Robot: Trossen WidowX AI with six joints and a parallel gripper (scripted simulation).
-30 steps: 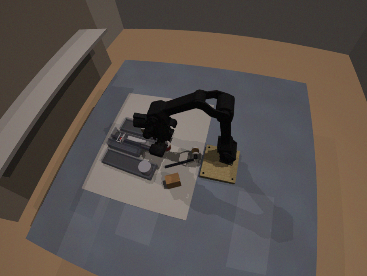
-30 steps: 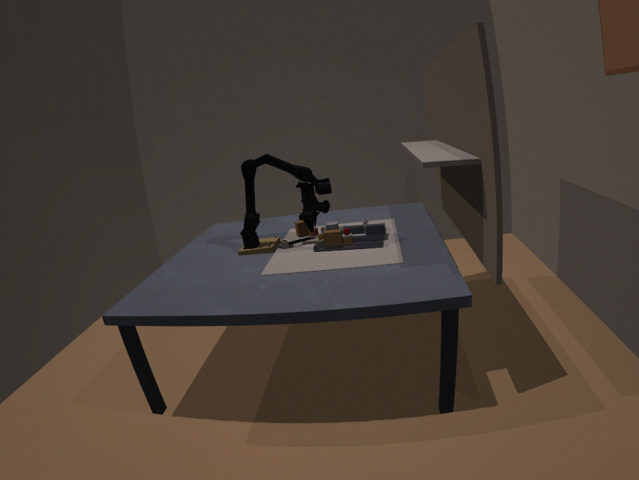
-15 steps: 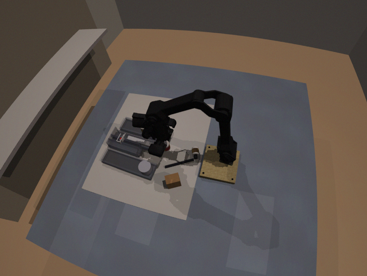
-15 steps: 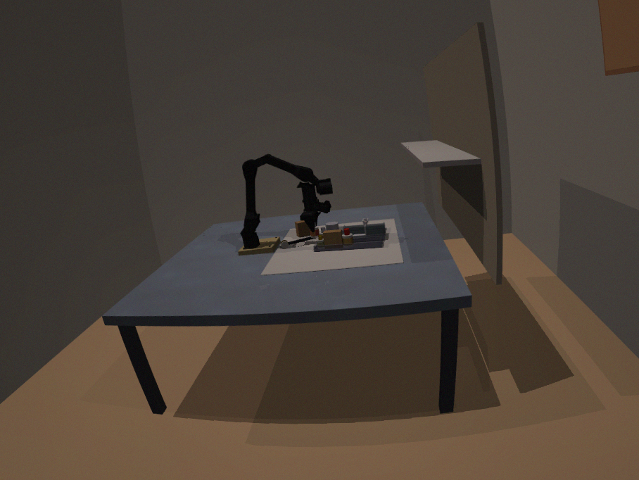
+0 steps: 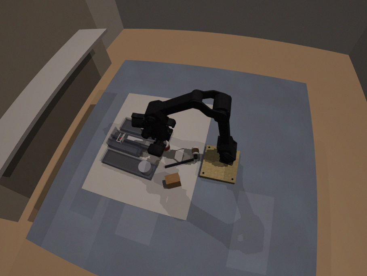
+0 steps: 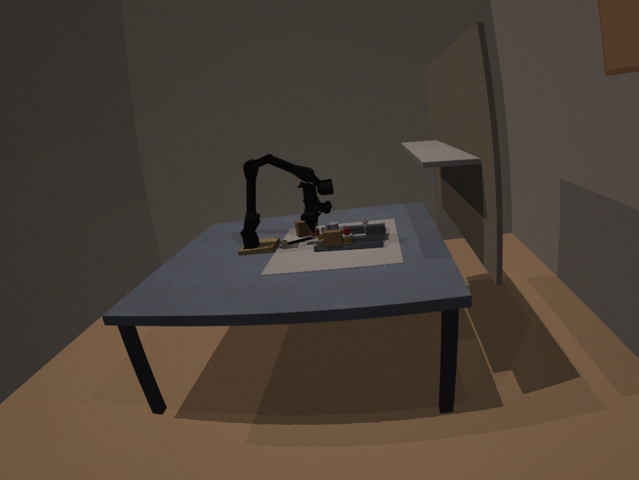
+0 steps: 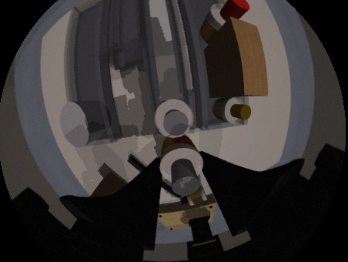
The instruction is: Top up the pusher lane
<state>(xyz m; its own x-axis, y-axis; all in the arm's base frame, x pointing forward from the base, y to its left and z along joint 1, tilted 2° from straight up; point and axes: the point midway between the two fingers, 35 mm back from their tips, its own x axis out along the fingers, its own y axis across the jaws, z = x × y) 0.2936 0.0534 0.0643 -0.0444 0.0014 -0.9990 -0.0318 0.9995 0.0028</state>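
Right now the yellow-lidded jar is 40 mm ahead of my gripper tip, 80 mm to the right of it and 20 mm below it. The rest, counted from my gripper tip: black rod 80 mm behind, 40 mm to the left, 50 mm below; brown jar 140 mm behind, 20 mm to the right, 40 mm below; grey cylinder 50 mm ahead, 130 mm to the left, 30 mm below.
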